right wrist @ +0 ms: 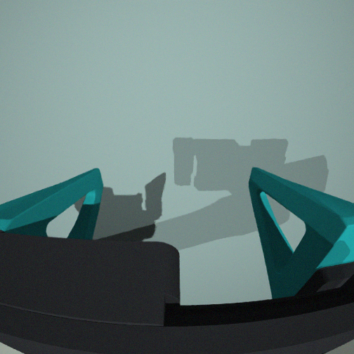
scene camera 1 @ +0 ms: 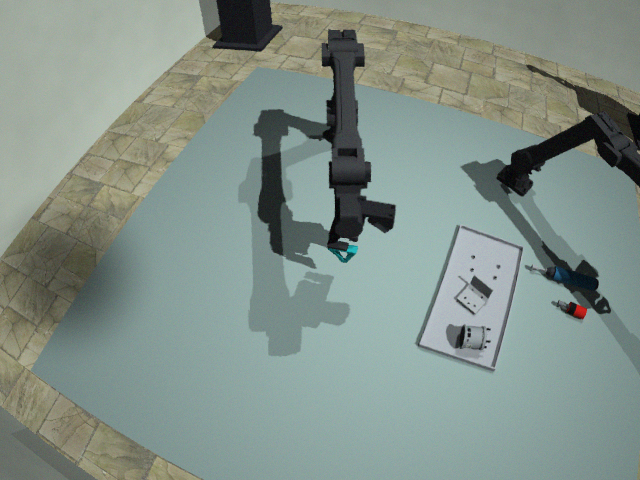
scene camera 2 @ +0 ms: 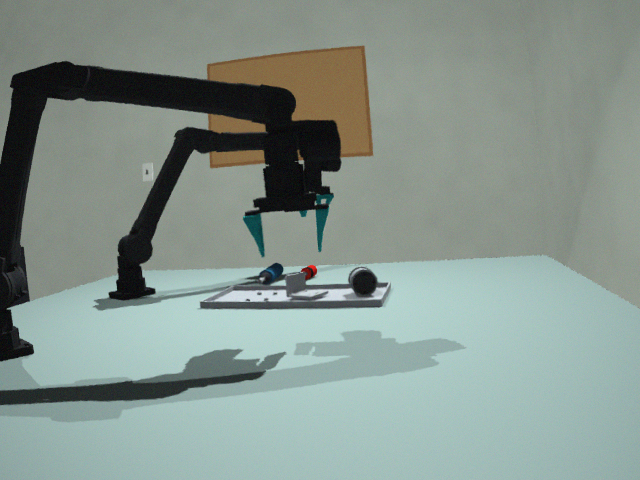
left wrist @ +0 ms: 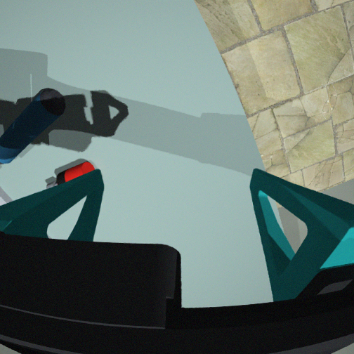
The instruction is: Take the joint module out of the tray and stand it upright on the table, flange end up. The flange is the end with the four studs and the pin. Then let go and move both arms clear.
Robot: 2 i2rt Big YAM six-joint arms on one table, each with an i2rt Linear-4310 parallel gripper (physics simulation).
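Frame: origin at the left arm's base, x ahead, y left, z up, level; centimetres.
Seen in the pictures: left gripper, fingertip midpoint: (scene camera 2: 313, 216); right gripper, fingertip midpoint: (scene camera 1: 348, 246) (scene camera 2: 291, 254); left arm's base, origin of the base link: (scene camera 1: 514, 181) (scene camera 2: 132, 295); right arm's base, origin of the base link: (scene camera 2: 0, 355).
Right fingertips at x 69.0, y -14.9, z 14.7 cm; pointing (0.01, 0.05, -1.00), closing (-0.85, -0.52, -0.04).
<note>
Pixels of each thing's top centre, then the offset from my right fingertips to it. "*": a spot on its surface instead.
- joint module, middle of its top: (scene camera 2: 361, 267) (scene camera 1: 478, 332) dx -8.7, dy +38.0, dz -8.0 cm
- small hinged bracket, surface spot: (scene camera 1: 474, 294) * dx -20.1, dy +29.5, dz -13.1 cm
- blue-handled screwdriver, surface spot: (scene camera 1: 549, 272) * dx -42.4, dy +43.7, dz -11.9 cm
The joint module (scene camera 1: 472, 337) is a short white and dark cylinder lying on its side at the near end of the grey tray (scene camera 1: 470, 295). In scene camera 2 the module (scene camera 2: 363, 280) shows its dark round end at the tray's right end. My right gripper (scene camera 1: 344, 254) is open and empty, high above the table, left of the tray; it also shows in scene camera 2 (scene camera 2: 290, 252) and the right wrist view (right wrist: 175, 172). My left gripper (scene camera 2: 315, 202) is open and empty behind it; its wrist view (left wrist: 175, 172) looks down at the table edge.
A small hinged bracket (scene camera 1: 474, 294) and several small screws (scene camera 1: 485, 264) lie in the tray. A blue-handled screwdriver (scene camera 1: 549, 272) and a red-handled one (left wrist: 75, 171) lie on the table beyond the tray. The stone floor (left wrist: 298, 81) borders the table.
</note>
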